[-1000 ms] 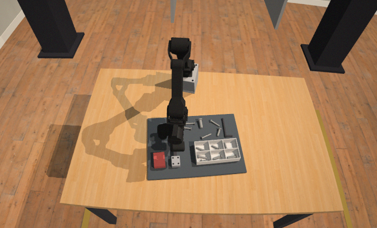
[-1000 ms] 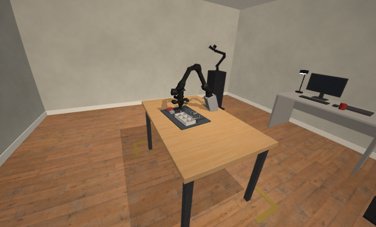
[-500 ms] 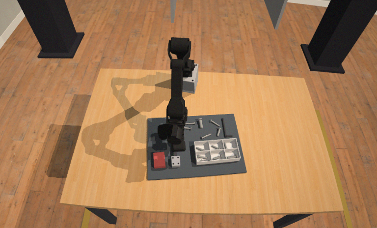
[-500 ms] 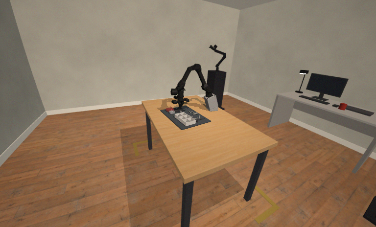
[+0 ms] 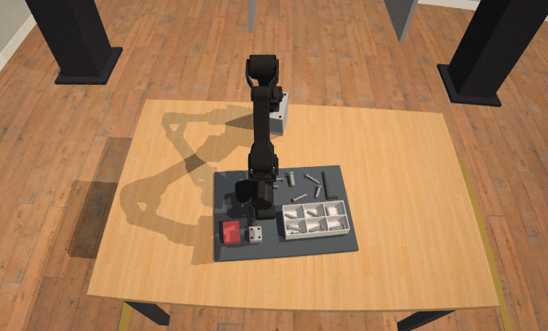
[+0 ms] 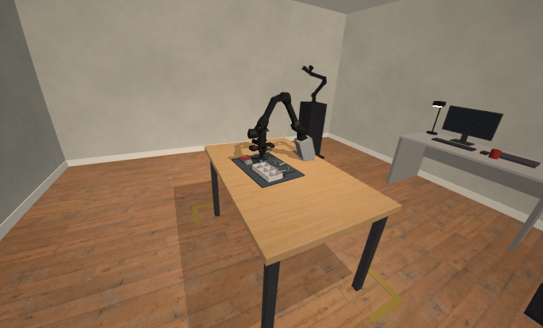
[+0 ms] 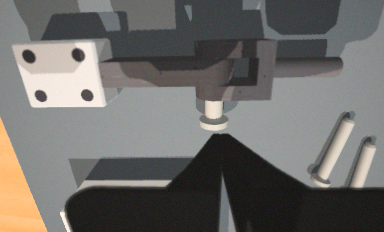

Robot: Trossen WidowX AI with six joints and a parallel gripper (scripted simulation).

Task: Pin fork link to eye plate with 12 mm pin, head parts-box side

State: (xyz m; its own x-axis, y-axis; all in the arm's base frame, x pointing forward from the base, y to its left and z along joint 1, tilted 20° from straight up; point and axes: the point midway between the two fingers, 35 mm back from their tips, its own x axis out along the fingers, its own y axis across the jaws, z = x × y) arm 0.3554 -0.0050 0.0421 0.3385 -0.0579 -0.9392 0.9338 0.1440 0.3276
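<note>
Now: the pale pin 2 cm to the right of my hand and 7 cm below it. Also, from my hand: dark eye plate bar 2 cm ahead, 3 cm to the right, 7 cm below; then light grey block 10 cm ahead, 2 cm to the right, 6 cm below; then red block 9 cm ahead, 10 cm to the right, 7 cm below.
</note>
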